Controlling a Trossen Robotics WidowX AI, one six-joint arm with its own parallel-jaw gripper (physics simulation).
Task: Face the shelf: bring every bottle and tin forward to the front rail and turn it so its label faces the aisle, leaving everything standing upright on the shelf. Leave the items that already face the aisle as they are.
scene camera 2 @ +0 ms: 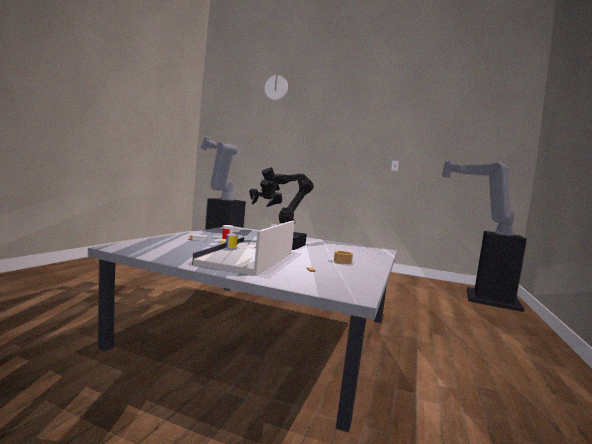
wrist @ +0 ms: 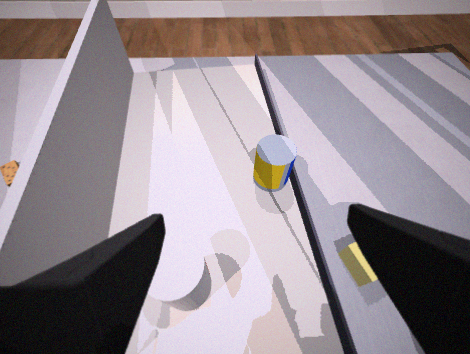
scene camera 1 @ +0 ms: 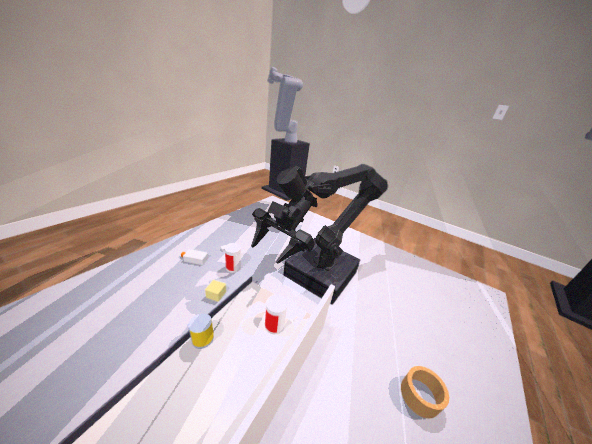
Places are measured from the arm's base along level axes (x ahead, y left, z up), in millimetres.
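Pixels of known places: gripper, fingertip midpoint: (scene camera 2: 259, 205) (wrist: 255, 217) (scene camera 1: 264, 254); arm's base, origin of the base link: (scene camera 1: 325, 262).
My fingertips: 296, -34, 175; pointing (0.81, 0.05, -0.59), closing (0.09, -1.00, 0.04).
For each thing: its top centre in the pictures, then the offset to it from my fingertips, as dx, dy, dz. "*": a spot on its surface instead.
- pale top, surface spot: (wrist: 272, 172) * +144, -36, -170
- red-and-white tin, middle of its top: (wrist: 172, 265) (scene camera 1: 277, 303) +6, +65, -124
- red-and-white container, middle of its top: (scene camera 1: 232, 247) (scene camera 2: 228, 225) -72, -241, -150
- yellow block, middle of its top: (wrist: 375, 255) (scene camera 1: 215, 286) +51, -169, -211
- white object with an orange end, middle of its top: (scene camera 1: 193, 253) (scene camera 2: 198, 235) +15, -385, -221
- orange ring, middle of its top: (scene camera 1: 428, 386) (scene camera 2: 343, 252) -127, +457, -199
- small orange piece, middle of its top: (wrist: 10, 171) (scene camera 2: 311, 268) +171, +396, -241
A tin with a yellow side and pale top (scene camera 1: 201, 332) (scene camera 2: 232, 242) (wrist: 272, 172) stands upright against the shelf's dark front rail (scene camera 1: 150, 368) (wrist: 310, 220); a blue strip shows on its rail side. A red-and-white tin (scene camera 1: 273, 317) (wrist: 185, 282) stands upright nearer the shelf's pale back panel (scene camera 1: 300, 350) (scene camera 2: 275, 247) (wrist: 85, 125); in the wrist view the left finger partly hides it and its label is hidden. My gripper (scene camera 1: 266, 253) (scene camera 2: 261, 204) (wrist: 255, 217) is open and empty, above the shelf's robot-side end.
Another red-and-white container (scene camera 1: 231, 260) (scene camera 2: 226, 233) stands beyond the rail's end. A yellow block (scene camera 1: 216, 290) (wrist: 357, 265) and a white object with an orange end (scene camera 1: 195, 257) (scene camera 2: 199, 238) lie in front of the rail. An orange ring (scene camera 1: 425, 412) (scene camera 2: 343, 258) and small orange piece (scene camera 2: 311, 269) (wrist: 10, 172) lie behind the panel.
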